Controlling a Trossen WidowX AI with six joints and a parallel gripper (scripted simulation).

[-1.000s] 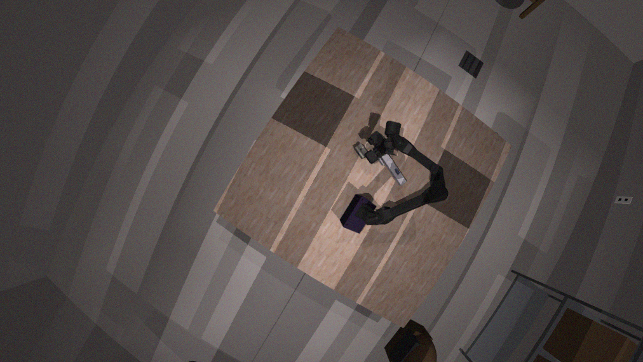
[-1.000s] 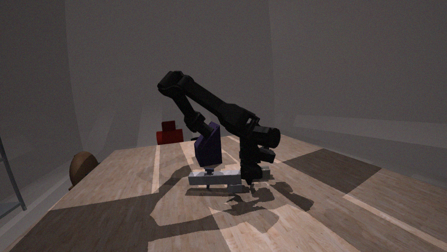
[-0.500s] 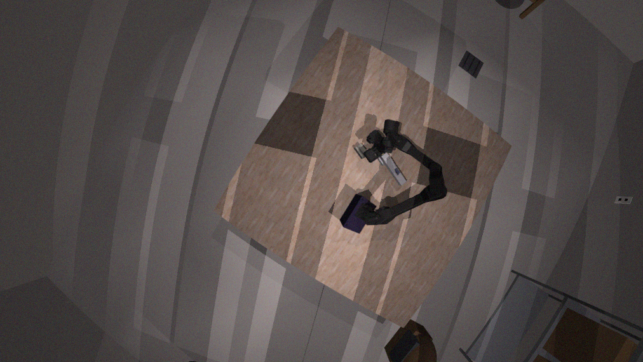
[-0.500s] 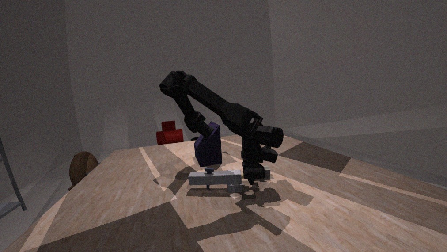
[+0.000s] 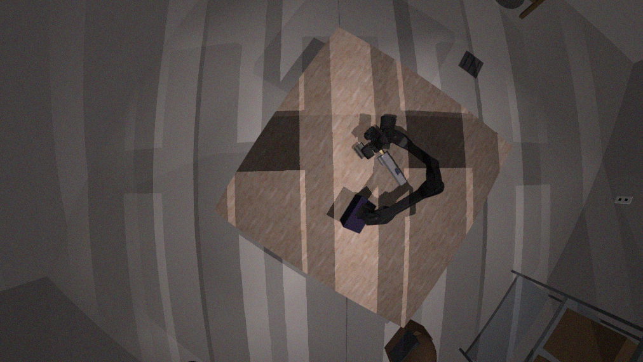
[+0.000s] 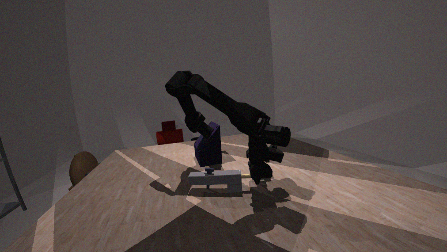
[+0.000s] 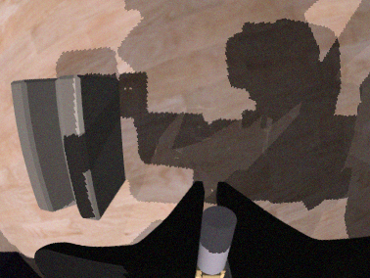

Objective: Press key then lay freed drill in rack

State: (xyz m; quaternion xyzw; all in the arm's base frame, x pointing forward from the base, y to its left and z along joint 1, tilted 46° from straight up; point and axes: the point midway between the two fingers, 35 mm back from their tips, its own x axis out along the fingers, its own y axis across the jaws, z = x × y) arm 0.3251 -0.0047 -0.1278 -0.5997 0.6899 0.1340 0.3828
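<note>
Right now my gripper tip is 5 cm to the left of the drill, 3 cm below it and 2 cm past it. From my gripper tip the other things lie so: rack (6 cm behind, 5 cm to the left); then long grey housing (13 cm to the right, 5 cm behind, 2 cm above); then small blue key (16 cm to the right, 6 cm behind, 3 cm above).
</note>
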